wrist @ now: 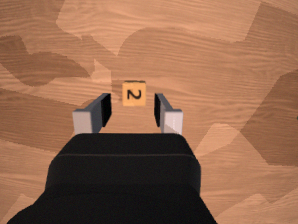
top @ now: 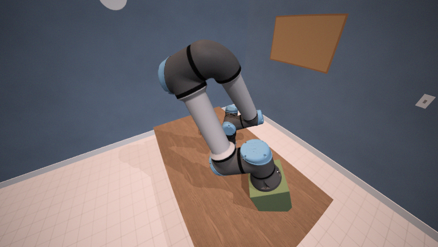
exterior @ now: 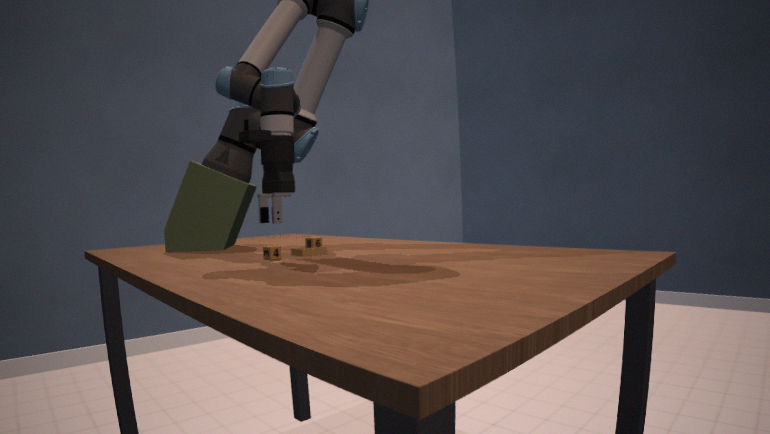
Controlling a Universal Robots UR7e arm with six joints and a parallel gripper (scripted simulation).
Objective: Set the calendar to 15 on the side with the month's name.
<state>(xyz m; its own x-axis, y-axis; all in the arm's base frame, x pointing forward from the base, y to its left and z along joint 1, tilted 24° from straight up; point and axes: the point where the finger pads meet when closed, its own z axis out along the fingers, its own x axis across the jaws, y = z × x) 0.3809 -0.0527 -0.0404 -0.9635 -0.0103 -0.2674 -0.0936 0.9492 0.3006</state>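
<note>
Now: the wooden cube 80 mm below my hand. Also, from my hand: wooden tray (10 mm behind, 110 mm to the left, 90 mm below).
</note>
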